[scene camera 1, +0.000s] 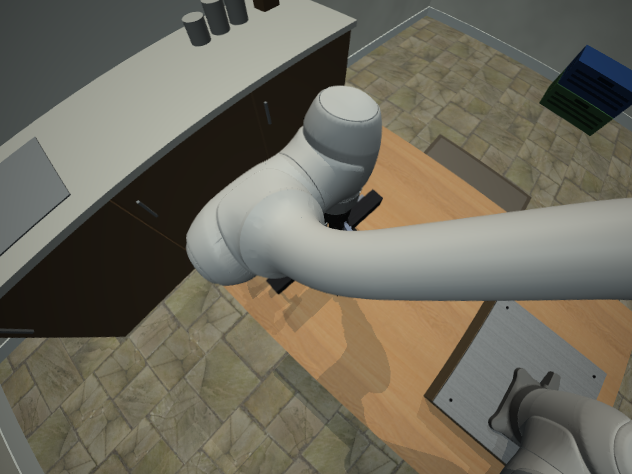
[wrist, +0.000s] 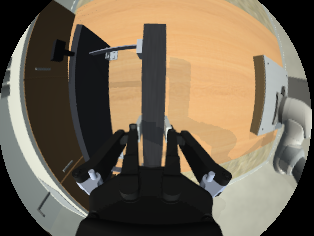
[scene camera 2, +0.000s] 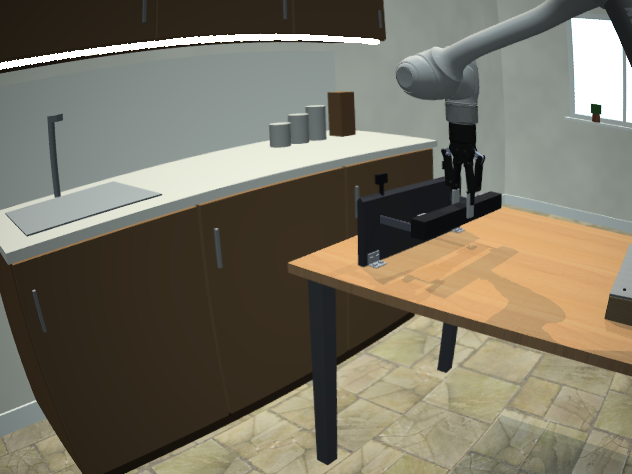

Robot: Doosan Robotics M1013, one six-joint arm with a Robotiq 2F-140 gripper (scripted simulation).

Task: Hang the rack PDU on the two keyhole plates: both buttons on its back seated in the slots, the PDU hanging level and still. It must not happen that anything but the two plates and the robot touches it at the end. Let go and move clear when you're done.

Labels:
rack PDU: scene camera 1; wrist 153,78; scene camera 2
same spot on rack PDU: [scene camera 2: 426,226] = [scene camera 1: 278,291]

